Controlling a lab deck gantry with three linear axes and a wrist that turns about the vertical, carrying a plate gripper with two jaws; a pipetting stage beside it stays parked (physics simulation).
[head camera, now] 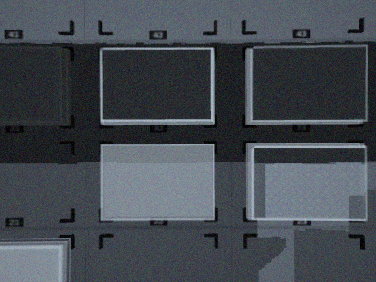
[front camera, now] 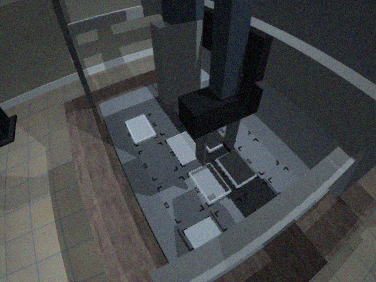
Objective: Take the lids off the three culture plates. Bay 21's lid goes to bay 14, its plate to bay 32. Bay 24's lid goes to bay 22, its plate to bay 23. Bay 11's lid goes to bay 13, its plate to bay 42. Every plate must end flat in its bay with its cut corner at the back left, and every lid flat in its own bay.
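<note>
My gripper is open and empty above the deck, its jaws partly hiding bay 32's plate; it does not show in the head view. Bay 24's former plate lies flat in bay 23, unlidded. A lid lies flat in bay 22. Another lid lies in bay 14. A plate lies flat in bay 32. The lidded plate sits in bay 11, cut off by the head view's lower left edge. Cut corners cannot be made out.
Another plate lies in bay 33, and a dark, shadowed plate in bay 31. The parked pipetting stage stands left of the gripper in the front view. A pale rail runs along the near side.
</note>
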